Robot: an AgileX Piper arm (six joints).
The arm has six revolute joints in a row. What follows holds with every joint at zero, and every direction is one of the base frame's. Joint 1 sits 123 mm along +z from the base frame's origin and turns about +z. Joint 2 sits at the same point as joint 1 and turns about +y. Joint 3 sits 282.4 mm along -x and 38.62 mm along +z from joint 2 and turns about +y. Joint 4 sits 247.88 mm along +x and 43.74 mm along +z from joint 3 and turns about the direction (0.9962, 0, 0.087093). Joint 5 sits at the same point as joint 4 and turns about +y. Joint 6 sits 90.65 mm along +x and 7.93 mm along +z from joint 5 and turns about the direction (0.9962, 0, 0.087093). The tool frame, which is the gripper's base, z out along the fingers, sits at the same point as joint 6; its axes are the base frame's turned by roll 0, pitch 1.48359 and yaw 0 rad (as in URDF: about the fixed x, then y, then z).
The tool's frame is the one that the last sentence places.
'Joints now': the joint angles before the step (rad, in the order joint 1, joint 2, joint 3, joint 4, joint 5, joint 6). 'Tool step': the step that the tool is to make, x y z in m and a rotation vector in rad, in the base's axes. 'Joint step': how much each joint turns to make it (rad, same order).
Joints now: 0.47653 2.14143 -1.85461 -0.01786 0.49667 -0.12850
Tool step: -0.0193 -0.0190 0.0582 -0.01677 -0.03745 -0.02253
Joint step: -0.01127 -0.12615 -0.01216 -0.04748 0.11308 0.02022
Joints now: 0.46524 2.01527 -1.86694 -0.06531 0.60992 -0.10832
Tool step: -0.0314 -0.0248 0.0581 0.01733 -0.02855 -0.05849
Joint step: -0.01092 -0.14971 0.00962 -0.04607 0.11062 0.06155
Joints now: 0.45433 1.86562 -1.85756 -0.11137 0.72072 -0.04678
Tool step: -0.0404 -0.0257 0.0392 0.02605 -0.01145 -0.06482
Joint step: -0.00501 -0.16255 0.07345 -0.04415 0.07504 0.07579
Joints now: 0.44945 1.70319 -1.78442 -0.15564 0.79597 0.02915
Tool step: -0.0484 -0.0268 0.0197 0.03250 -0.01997 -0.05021
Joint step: -0.00172 -0.19271 0.15900 -0.03750 0.01053 0.07017
